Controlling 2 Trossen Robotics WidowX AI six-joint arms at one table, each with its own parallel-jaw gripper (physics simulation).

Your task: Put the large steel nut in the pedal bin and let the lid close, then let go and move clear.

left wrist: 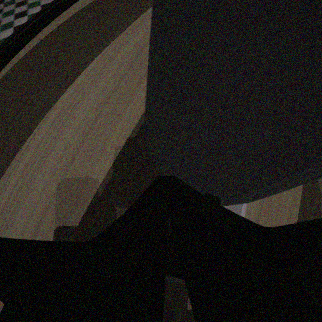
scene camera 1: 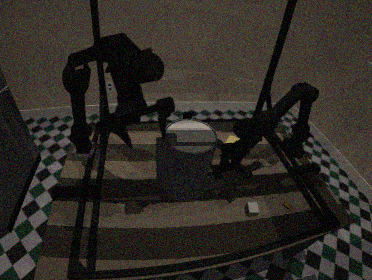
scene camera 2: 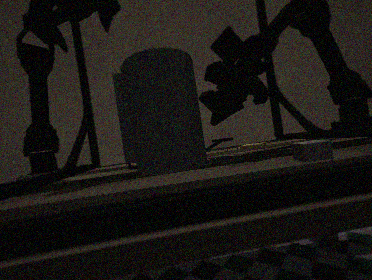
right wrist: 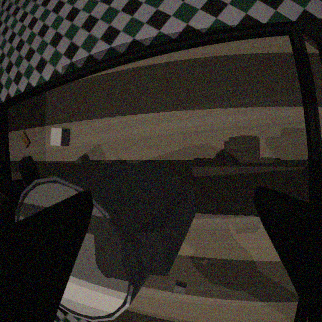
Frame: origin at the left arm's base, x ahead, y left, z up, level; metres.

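Seen in the pictures: left gripper, fingertip midpoint: [left wrist: 165, 183] [scene camera 1: 215, 174] [scene camera 2: 212, 124]; right gripper, fingertip midpoint: [scene camera 1: 147, 144] [scene camera 2: 85, 40] [right wrist: 174, 197]; left arm's base at its link origin: [scene camera 1: 294, 144] [scene camera 2: 355, 119]; right arm's base at its link origin: [scene camera 1: 84, 148] [scene camera 2: 44, 172].
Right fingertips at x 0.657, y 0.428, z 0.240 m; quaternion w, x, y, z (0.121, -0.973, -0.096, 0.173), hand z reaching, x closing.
Observation:
Offsets run from my right fingertips to a thing's top centre.
The scene is very dark. The round pedal bin @[dx -0.105, dy -0.111, dz -0.034 m] [scene camera 1: 185, 169] [scene camera 2: 160, 111] [left wrist: 239, 96] [right wrist: 144, 223] stands mid-table with its shiny lid @[dx -0.105, dy -0.111, dz -0.036 m] [scene camera 1: 191, 134] [right wrist: 41, 195] down flat. Its thin pedal @[dx -0.229, dy -0.160, dz -0.236 m] [scene camera 2: 221, 140] sticks out at the base. My left gripper [scene camera 1: 216, 173] [scene camera 2: 212, 120] [left wrist: 165, 183] is shut and empty, low beside the bin's base and a little above the pedal. My right gripper [scene camera 1: 146, 134] [right wrist: 174, 197] is open and empty, beside the lid's left rim. I cannot make out the large steel nut in any view.
A white cube @[dx -0.377, dy -0.027, dz -0.260 m] [scene camera 1: 252, 208] [right wrist: 60, 137] and a small orange piece @[dx -0.546, dy -0.065, dz -0.280 m] [scene camera 1: 288, 205] [right wrist: 25, 139] lie near the table's front right. A yellow piece @[dx -0.324, dy -0.418, dz -0.276 m] [scene camera 1: 231, 139] [scene camera 2: 251, 144] lies behind the left arm. Black frame posts [scene camera 1: 99, 83] [scene camera 1: 276, 55] rise at both sides.

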